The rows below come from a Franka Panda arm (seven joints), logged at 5 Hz.
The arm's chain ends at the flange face. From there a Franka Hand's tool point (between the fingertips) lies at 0.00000 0.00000 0.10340 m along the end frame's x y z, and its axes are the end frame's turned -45 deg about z.
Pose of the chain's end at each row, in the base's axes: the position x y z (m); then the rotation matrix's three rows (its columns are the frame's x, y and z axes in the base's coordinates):
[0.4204, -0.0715, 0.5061], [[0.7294, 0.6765, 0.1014], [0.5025, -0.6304, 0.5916], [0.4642, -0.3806, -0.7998]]
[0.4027, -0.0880, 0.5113], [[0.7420, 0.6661, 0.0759], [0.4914, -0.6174, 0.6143], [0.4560, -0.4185, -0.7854]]
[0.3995, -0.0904, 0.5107], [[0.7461, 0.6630, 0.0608], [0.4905, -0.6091, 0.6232], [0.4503, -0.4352, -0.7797]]
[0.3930, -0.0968, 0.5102], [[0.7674, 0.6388, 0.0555], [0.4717, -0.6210, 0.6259], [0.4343, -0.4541, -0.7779]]
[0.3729, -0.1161, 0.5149], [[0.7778, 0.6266, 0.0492], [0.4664, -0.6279, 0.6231], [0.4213, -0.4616, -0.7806]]
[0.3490, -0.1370, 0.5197], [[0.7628, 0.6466, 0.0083], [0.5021, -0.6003, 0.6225], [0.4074, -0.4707, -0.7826]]
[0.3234, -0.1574, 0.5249], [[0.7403, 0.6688, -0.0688], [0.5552, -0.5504, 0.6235], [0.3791, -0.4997, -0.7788]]
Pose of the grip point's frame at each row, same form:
[0.4309, -0.0103, 0.4234], [[0.0374, 0.9941, 0.1014], [0.8011, -0.0904, 0.5916], [0.5974, 0.0591, -0.7998]]
[0.4105, -0.0245, 0.4301], [[0.0537, 0.9957, 0.0759], [0.7840, -0.0891, 0.6143], [0.6184, 0.0265, -0.7854]]
[0.4058, -0.0260, 0.4301], [[0.0588, 0.9964, 0.0608], [0.7775, -0.0839, 0.6232], [0.6261, 0.0107, -0.7797]]
[0.3987, -0.0321, 0.4298], [[0.0909, 0.9943, 0.0555], [0.7727, -0.1056, 0.6259], [0.6282, -0.0140, -0.7779]]
[0.3780, -0.0517, 0.4342], [[0.1069, 0.9931, 0.0492], [0.7738, -0.1142, 0.6231], [0.6243, -0.0285, -0.7806]]
[0.3499, -0.0726, 0.4388], [[0.0822, 0.9966, 0.0083], [0.7795, -0.0694, 0.6225], [0.6209, -0.0448, -0.7826]]
[0.3163, -0.0929, 0.4444], [[0.0506, 0.9964, -0.0688], [0.7818, 0.0034, 0.6235], [0.6214, -0.0853, -0.7788]]

